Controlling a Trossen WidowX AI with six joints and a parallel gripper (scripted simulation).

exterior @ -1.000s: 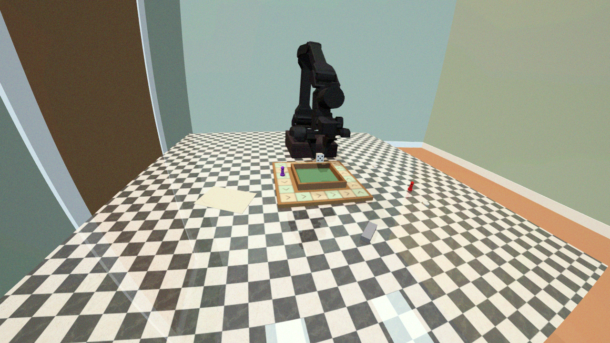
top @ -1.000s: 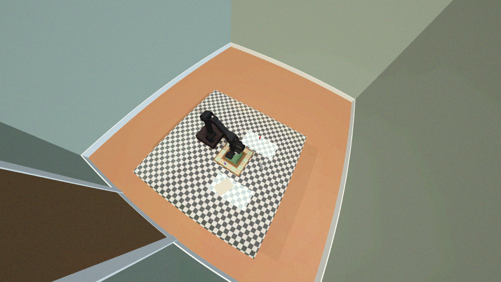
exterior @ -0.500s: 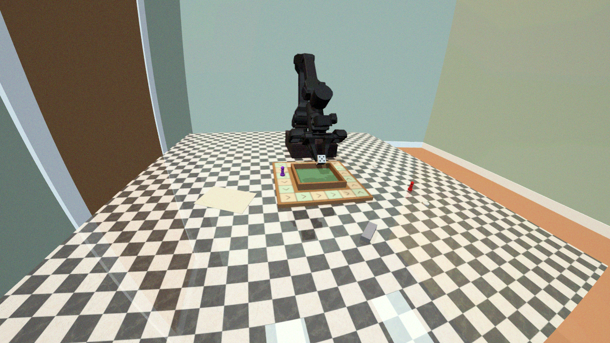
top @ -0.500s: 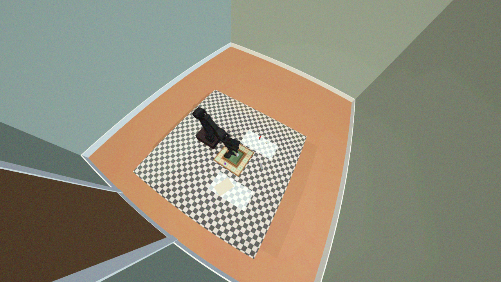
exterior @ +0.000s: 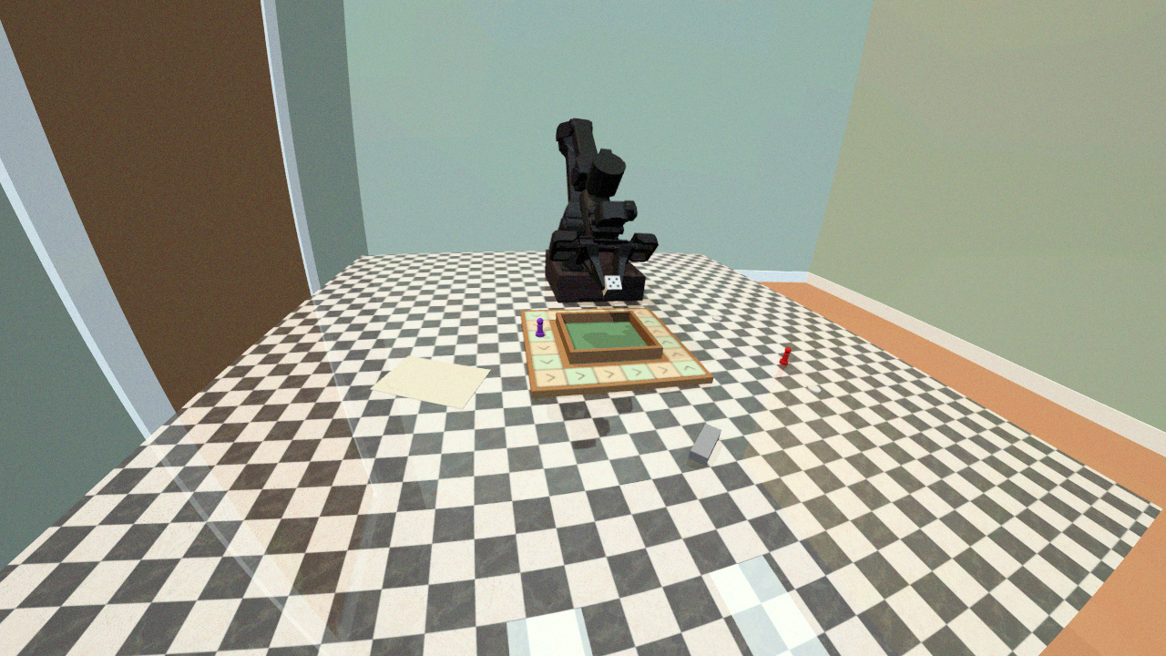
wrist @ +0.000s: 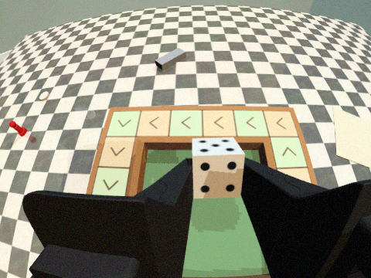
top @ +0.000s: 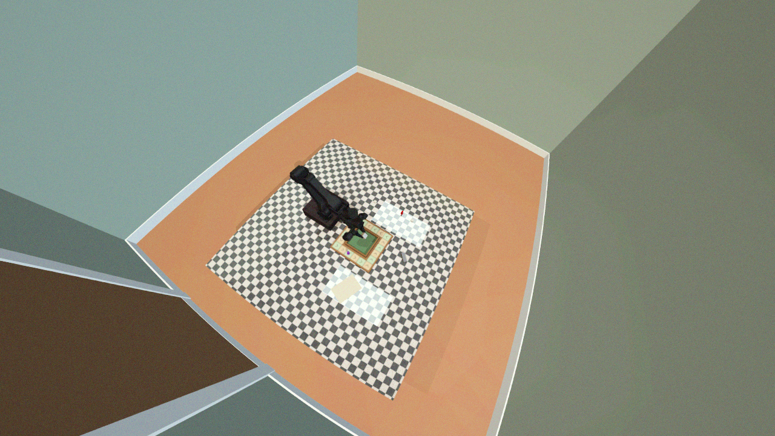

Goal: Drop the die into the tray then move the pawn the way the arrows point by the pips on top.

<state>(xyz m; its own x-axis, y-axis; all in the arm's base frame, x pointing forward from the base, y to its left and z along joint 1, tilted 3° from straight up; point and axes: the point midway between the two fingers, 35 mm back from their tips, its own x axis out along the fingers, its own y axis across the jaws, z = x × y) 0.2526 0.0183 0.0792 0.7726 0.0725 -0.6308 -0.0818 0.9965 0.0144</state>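
Right now the purple pawn is 120 mm to the right of my gripper tip, 90 mm below it and 30 mm behind it. From my gripper tip the other things lie so: green tray: 110 mm below, 10 mm behind; white die: right at my gripper tip; grey block: 260 mm ahead, 110 mm below, 70 mm to the left.
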